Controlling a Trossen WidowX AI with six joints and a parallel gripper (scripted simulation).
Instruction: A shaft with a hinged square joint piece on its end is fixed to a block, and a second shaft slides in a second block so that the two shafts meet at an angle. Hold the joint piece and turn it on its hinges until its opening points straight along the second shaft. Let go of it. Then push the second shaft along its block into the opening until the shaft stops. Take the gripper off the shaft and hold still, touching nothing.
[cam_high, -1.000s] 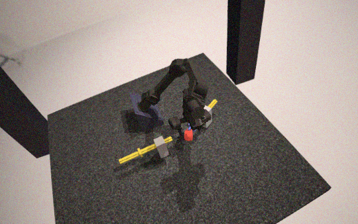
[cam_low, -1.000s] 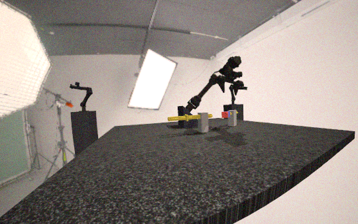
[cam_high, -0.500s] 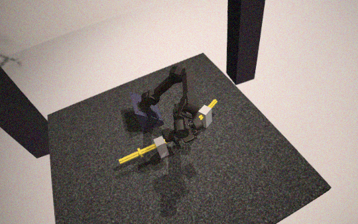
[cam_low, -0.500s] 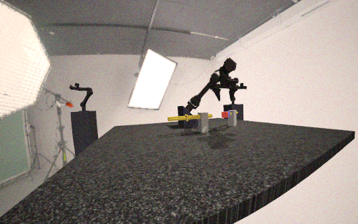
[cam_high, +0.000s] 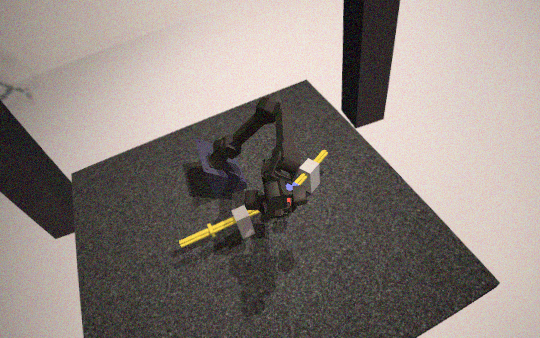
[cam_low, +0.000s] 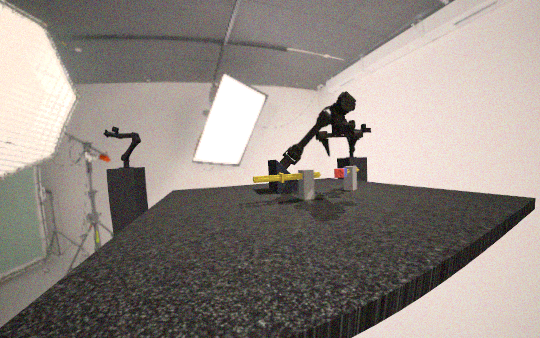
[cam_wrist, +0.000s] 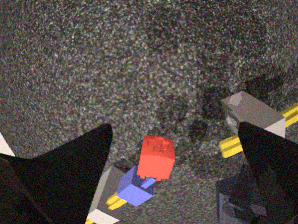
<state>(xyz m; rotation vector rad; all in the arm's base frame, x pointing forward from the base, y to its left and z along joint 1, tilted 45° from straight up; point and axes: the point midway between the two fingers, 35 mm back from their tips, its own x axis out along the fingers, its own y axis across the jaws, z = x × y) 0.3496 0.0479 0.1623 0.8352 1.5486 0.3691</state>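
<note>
Now: the red joint piece 8 cm behind my gripper tip, 7 cm below it and 4 cm to the left of it.
</note>
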